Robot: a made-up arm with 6 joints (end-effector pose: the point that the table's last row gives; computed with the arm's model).
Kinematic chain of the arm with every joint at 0, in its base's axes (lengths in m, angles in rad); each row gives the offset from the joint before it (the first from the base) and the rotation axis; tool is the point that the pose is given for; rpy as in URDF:
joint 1: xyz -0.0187 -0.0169 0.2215 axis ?
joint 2: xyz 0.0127 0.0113 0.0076 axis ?
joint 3: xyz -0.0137 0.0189 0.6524 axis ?
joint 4: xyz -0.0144 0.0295 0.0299 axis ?
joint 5: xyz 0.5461 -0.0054 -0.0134 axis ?
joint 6: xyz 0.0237 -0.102 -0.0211 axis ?
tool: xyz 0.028 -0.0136 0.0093 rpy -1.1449 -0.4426 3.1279
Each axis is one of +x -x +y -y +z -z.
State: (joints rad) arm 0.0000 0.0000 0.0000 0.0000 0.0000 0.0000
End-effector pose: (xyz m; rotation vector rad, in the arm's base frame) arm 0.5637 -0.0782 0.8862 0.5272 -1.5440 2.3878
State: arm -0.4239 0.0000 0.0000 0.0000 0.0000 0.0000
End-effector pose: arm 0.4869 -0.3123 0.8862 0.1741 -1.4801 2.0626
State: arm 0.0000 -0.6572 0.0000 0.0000 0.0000 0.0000
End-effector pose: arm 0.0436 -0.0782 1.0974 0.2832 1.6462 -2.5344
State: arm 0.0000 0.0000 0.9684 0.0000 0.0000 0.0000
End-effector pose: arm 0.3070 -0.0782 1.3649 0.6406 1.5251 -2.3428
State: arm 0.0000 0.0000 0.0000 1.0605 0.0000 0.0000
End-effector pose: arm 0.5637 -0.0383 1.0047 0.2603 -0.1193 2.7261
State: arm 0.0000 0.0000 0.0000 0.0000 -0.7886 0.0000
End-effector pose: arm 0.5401 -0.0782 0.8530 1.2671 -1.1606 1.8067
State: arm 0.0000 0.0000 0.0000 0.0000 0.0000 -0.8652
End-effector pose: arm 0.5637 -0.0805 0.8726 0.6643 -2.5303 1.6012
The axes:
joint 1: +z
joint 2: +y
joint 3: -y
joint 4: -x
joint 5: -y
joint 6: -x

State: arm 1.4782 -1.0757 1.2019 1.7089 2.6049 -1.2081
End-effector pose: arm -0.2263 -1.0061 0.8157 1.4626 -1.0595 -0.5792
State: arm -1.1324 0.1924 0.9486 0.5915 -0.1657 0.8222
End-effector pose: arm 0.1516 -0.4892 1.3216 -0.3814 0.3454 1.3928
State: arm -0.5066 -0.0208 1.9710 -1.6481 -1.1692 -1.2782
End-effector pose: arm -0.0821 0.1807 1.3928 -1.4820 1.4289 -0.9787
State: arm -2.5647 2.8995 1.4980 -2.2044 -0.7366 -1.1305
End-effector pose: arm -0.1247 -0.3102 -0.9478 1.3355 0.2966 1.1136
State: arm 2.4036 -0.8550 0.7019 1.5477 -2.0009 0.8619
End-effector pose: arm 0.4403 -0.4326 1.1546 -0.9105 -0.1391 -2.6116
